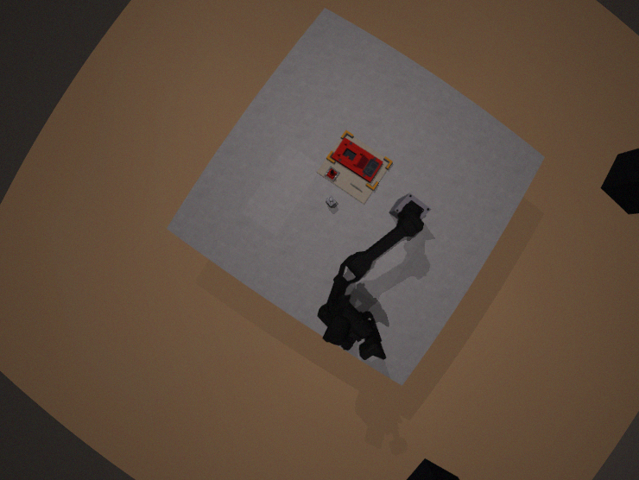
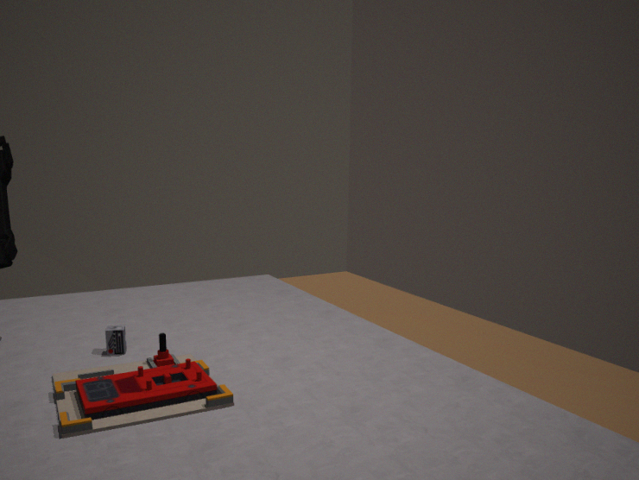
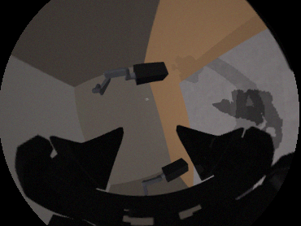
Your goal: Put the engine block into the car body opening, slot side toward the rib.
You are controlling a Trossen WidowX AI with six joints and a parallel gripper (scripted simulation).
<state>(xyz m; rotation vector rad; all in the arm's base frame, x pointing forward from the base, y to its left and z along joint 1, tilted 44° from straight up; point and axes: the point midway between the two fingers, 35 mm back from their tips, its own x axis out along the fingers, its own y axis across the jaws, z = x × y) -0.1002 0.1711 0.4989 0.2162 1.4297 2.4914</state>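
The grey engine block is 420 mm ahead of my gripper tip, 340 mm below it and 330 mm to the right of it.
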